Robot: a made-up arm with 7 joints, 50 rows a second.
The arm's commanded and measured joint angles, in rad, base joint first. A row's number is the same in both.
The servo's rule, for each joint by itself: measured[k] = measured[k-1] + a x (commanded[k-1-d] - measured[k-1]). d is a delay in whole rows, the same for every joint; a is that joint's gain. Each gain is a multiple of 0.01, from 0.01 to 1. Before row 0 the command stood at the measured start. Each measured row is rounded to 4 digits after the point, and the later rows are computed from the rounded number. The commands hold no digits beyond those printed.
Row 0, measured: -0.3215 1.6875 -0.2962 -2.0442 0.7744 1.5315 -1.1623
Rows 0 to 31, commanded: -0.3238 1.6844 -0.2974 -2.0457 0.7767 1.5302 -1.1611; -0.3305 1.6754 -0.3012 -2.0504 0.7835 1.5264 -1.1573; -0.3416 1.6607 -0.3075 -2.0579 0.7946 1.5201 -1.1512; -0.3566 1.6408 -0.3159 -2.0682 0.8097 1.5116 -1.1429; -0.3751 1.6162 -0.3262 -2.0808 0.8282 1.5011 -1.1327; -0.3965 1.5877 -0.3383 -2.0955 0.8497 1.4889 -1.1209; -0.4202 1.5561 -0.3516 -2.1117 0.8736 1.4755 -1.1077; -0.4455 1.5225 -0.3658 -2.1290 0.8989 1.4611 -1.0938; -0.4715 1.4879 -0.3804 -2.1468 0.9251 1.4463 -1.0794; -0.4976 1.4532 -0.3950 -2.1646 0.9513 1.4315 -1.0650; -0.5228 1.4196 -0.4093 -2.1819 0.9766 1.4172 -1.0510; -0.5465 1.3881 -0.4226 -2.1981 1.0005 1.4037 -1.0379; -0.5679 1.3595 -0.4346 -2.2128 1.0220 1.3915 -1.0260; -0.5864 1.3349 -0.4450 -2.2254 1.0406 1.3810 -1.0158; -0.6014 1.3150 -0.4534 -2.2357 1.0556 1.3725 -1.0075; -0.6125 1.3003 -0.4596 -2.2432 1.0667 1.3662 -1.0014; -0.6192 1.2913 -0.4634 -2.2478 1.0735 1.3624 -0.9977; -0.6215 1.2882 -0.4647 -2.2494 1.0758 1.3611 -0.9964; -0.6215 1.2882 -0.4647 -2.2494 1.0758 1.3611 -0.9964; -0.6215 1.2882 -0.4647 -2.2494 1.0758 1.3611 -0.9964; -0.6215 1.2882 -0.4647 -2.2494 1.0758 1.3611 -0.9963; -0.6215 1.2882 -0.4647 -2.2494 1.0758 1.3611 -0.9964; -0.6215 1.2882 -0.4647 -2.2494 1.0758 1.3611 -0.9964; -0.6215 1.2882 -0.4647 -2.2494 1.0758 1.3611 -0.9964; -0.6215 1.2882 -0.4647 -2.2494 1.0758 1.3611 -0.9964; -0.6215 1.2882 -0.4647 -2.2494 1.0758 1.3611 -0.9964; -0.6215 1.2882 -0.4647 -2.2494 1.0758 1.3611 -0.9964; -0.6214 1.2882 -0.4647 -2.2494 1.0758 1.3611 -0.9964; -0.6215 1.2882 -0.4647 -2.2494 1.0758 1.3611 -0.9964; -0.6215 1.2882 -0.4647 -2.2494 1.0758 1.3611 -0.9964; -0.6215 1.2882 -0.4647 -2.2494 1.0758 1.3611 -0.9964; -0.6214 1.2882 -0.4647 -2.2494 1.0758 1.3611 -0.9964
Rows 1 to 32, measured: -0.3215 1.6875 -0.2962 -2.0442 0.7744 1.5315 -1.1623; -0.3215 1.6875 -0.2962 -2.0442 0.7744 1.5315 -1.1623; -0.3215 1.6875 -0.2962 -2.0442 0.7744 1.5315 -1.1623; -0.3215 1.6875 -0.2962 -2.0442 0.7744 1.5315 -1.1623; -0.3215 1.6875 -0.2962 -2.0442 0.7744 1.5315 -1.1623; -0.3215 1.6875 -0.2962 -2.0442 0.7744 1.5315 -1.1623; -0.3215 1.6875 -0.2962 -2.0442 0.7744 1.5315 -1.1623; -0.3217 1.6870 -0.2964 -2.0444 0.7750 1.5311 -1.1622; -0.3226 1.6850 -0.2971 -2.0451 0.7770 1.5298 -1.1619; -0.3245 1.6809 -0.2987 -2.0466 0.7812 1.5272 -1.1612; -0.3277 1.6741 -0.3013 -2.0492 0.7880 1.5230 -1.1599; -0.3324 1.6643 -0.3050 -2.0530 0.7976 1.5171 -1.1580; -0.3388 1.6513 -0.3100 -2.0581 0.8101 1.5095 -1.1554; -0.3469 1.6351 -0.3162 -2.0645 0.8253 1.5003 -1.1521; -0.3568 1.6160 -0.3236 -2.0722 0.8430 1.4897 -1.1480; -0.3683 1.5942 -0.3321 -2.0812 0.8627 1.4780 -1.1432; -0.3812 1.5702 -0.3415 -2.0912 0.8840 1.4654 -1.1377; -0.3954 1.5446 -0.3517 -2.1021 0.9062 1.4524 -1.1316; -0.4105 1.5180 -0.3623 -2.1136 0.9288 1.4393 -1.1250; -0.4262 1.4911 -0.3731 -2.1255 0.9512 1.4264 -1.1181; -0.4422 1.4645 -0.3839 -2.1375 0.9727 1.4141 -1.1109; -0.4581 1.4391 -0.3943 -2.1493 0.9926 1.4029 -1.1037; -0.4735 1.4155 -0.4041 -2.1606 1.0104 1.3930 -1.0965; -0.4881 1.3944 -0.4130 -2.1711 1.0255 1.3847 -1.0896; -0.5014 1.3763 -0.4208 -2.1805 1.0376 1.3783 -1.0831; -0.5134 1.3613 -0.4274 -2.1888 1.0468 1.3737 -1.0770; -0.5242 1.3489 -0.4330 -2.1961 1.0538 1.3703 -1.0714; -0.5339 1.3386 -0.4378 -2.2025 1.0591 1.3678 -1.0661; -0.5427 1.3300 -0.4418 -2.2081 1.0631 1.3660 -1.0612; -0.5506 1.3229 -0.4452 -2.2131 1.0661 1.3647 -1.0567; -0.5577 1.3170 -0.4481 -2.2175 1.0684 1.3637 -1.0525; -0.5641 1.3121 -0.4506 -2.2213 1.0702 1.3630 -1.0486
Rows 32 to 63, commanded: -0.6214 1.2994 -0.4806 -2.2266 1.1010 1.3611 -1.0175; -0.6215 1.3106 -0.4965 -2.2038 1.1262 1.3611 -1.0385; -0.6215 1.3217 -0.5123 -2.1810 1.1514 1.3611 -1.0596; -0.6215 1.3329 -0.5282 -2.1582 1.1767 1.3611 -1.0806; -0.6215 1.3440 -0.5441 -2.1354 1.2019 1.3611 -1.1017; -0.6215 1.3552 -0.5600 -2.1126 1.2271 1.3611 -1.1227; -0.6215 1.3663 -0.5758 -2.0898 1.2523 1.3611 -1.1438; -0.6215 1.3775 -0.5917 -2.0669 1.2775 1.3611 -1.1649; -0.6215 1.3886 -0.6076 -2.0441 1.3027 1.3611 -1.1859; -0.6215 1.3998 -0.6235 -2.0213 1.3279 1.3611 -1.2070; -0.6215 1.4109 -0.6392 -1.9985 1.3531 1.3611 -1.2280; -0.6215 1.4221 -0.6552 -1.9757 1.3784 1.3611 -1.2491; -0.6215 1.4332 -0.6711 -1.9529 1.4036 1.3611 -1.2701; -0.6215 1.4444 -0.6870 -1.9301 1.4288 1.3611 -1.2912; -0.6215 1.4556 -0.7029 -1.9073 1.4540 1.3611 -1.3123; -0.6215 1.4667 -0.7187 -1.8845 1.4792 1.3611 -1.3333; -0.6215 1.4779 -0.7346 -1.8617 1.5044 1.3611 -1.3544; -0.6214 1.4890 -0.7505 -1.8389 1.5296 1.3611 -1.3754; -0.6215 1.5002 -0.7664 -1.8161 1.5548 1.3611 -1.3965; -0.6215 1.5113 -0.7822 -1.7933 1.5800 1.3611 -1.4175; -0.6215 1.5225 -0.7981 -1.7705 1.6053 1.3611 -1.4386; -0.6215 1.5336 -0.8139 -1.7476 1.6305 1.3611 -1.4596; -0.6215 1.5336 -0.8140 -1.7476 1.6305 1.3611 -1.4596; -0.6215 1.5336 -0.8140 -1.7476 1.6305 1.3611 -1.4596; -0.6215 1.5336 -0.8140 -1.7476 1.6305 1.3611 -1.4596; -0.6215 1.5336 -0.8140 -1.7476 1.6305 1.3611 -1.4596; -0.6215 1.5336 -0.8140 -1.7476 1.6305 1.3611 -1.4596; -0.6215 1.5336 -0.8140 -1.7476 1.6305 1.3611 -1.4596; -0.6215 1.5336 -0.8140 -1.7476 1.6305 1.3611 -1.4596; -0.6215 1.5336 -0.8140 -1.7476 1.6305 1.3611 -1.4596; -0.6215 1.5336 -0.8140 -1.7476 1.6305 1.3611 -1.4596; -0.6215 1.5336 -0.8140 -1.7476 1.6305 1.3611 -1.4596
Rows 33 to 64, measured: -0.5698 1.3080 -0.4527 -2.2247 1.0715 1.3625 -1.0449; -0.5750 1.3046 -0.4545 -2.2277 1.0725 1.3621 -1.0415; -0.5796 1.3018 -0.4560 -2.2303 1.0733 1.3618 -1.0383; -0.5838 1.2995 -0.4573 -2.2326 1.0739 1.3616 -1.0354; -0.5876 1.2976 -0.4584 -2.2346 1.0744 1.3615 -1.0327; -0.5910 1.2960 -0.4593 -2.2364 1.0747 1.3614 -1.0302; -0.5940 1.2947 -0.4601 -2.2380 1.0750 1.3613 -1.0278; -0.5967 1.2955 -0.4632 -2.2366 1.0812 1.3612 -1.0271; -0.5992 1.2981 -0.4682 -2.2327 1.0920 1.3612 -1.0279; -0.6014 1.3021 -0.4748 -2.2265 1.1063 1.3612 -1.0301; -0.6034 1.3073 -0.4828 -2.2183 1.1232 1.3612 -1.0336; -0.6052 1.3135 -0.4920 -2.2084 1.1421 1.3612 -1.0384; -0.6068 1.3206 -0.5022 -2.1969 1.1625 1.3612 -1.0443; -0.6083 1.3284 -0.5132 -2.1840 1.1841 1.3612 -1.0513; -0.6096 1.3367 -0.5250 -2.1699 1.2065 1.3612 -1.0593; -0.6108 1.3455 -0.5374 -2.1548 1.2296 1.3612 -1.0682; -0.6119 1.3547 -0.5503 -2.1388 1.2532 1.3612 -1.0779; -0.6129 1.3643 -0.5636 -2.1220 1.2772 1.3612 -1.0884; -0.6138 1.3741 -0.5773 -2.1044 1.3015 1.3612 -1.0996; -0.6146 1.3841 -0.5914 -2.0862 1.3260 1.3612 -1.1115; -0.6153 1.3944 -0.6057 -2.0675 1.3507 1.3612 -1.1241; -0.6159 1.4048 -0.6203 -2.0483 1.3755 1.3612 -1.1373; -0.6165 1.4153 -0.6351 -2.0286 1.4004 1.3612 -1.1510; -0.6170 1.4259 -0.6500 -2.0086 1.4254 1.3612 -1.1652; -0.6174 1.4366 -0.6651 -1.9882 1.4504 1.3612 -1.1799; -0.6178 1.4474 -0.6803 -1.9675 1.4755 1.3612 -1.1951; -0.6182 1.4583 -0.6956 -1.9466 1.5006 1.3612 -1.2107; -0.6185 1.4692 -0.7110 -1.9255 1.5257 1.3612 -1.2267; -0.6188 1.4801 -0.7264 -1.9042 1.5509 1.3612 -1.2430; -0.6191 1.4892 -0.7395 -1.8854 1.5700 1.3612 -1.2582; -0.6193 1.4967 -0.7507 -1.8689 1.5845 1.3612 -1.2723; -0.6195 1.5030 -0.7602 -1.8543 1.5955 1.3612 -1.2854
